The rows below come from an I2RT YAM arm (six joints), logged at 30 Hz.
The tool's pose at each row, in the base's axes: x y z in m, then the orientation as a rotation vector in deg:
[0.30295 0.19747 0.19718 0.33 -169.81 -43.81]
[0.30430 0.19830 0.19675 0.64 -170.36 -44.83]
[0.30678 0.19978 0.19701 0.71 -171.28 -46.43]
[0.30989 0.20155 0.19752 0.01 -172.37 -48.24]
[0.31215 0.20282 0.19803 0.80 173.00 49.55]
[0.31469 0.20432 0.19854 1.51 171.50 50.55]
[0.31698 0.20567 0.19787 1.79 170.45 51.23]
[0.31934 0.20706 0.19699 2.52 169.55 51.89]
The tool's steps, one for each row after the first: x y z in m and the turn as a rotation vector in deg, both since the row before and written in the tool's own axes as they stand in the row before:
[-0.00140 0.00054 0.00067 -0.54 -0.71 -0.41]
[-0.00249 0.00144 0.00034 -0.84 -1.24 -0.40]
[-0.00312 0.00180 0.00031 -0.94 -1.59 0.01]
[-0.00226 0.00136 0.00019 -0.70 -1.15 0.21]
[-0.00253 0.00156 0.00037 -0.89 -1.23 0.12]
[-0.00225 0.00079 0.00135 -0.62 -0.83 -0.04]
[-0.00229 0.00070 0.00159 -0.57 -0.77 0.28]

